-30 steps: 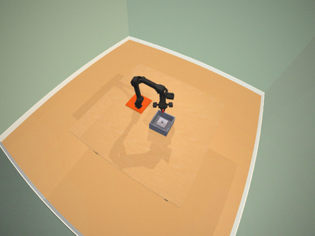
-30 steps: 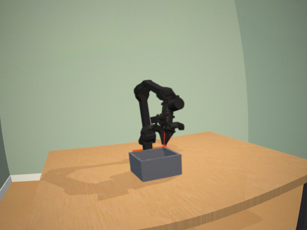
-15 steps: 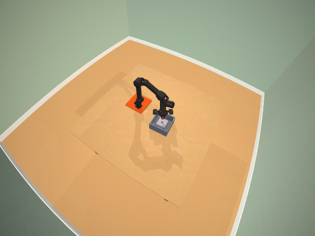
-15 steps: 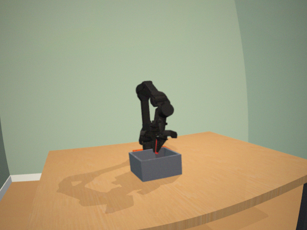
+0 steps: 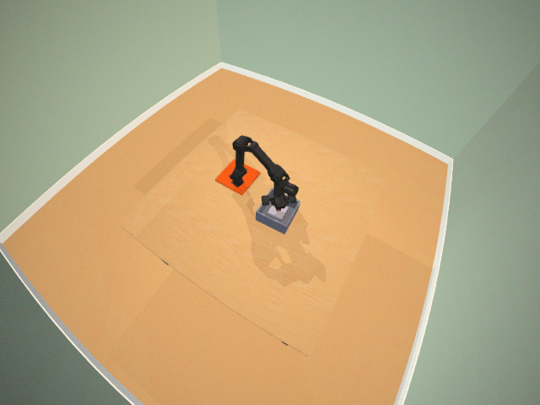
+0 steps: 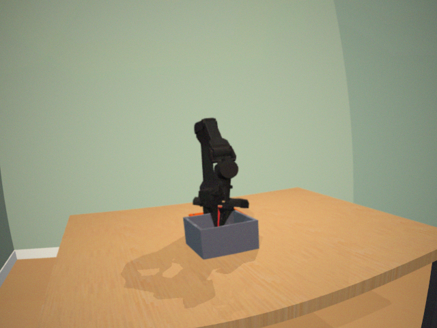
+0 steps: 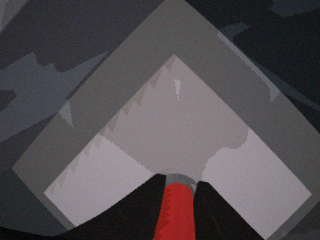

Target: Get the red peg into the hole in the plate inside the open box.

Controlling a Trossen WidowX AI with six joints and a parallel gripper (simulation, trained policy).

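Right now the red peg is 10 mm behind my gripper tip, 10 mm to the left of it and 30 mm above it. Also, from my gripper tip: grey box (10 mm to the left, 40 mm below); then light grey plate (10 mm to the left, 20 mm below).
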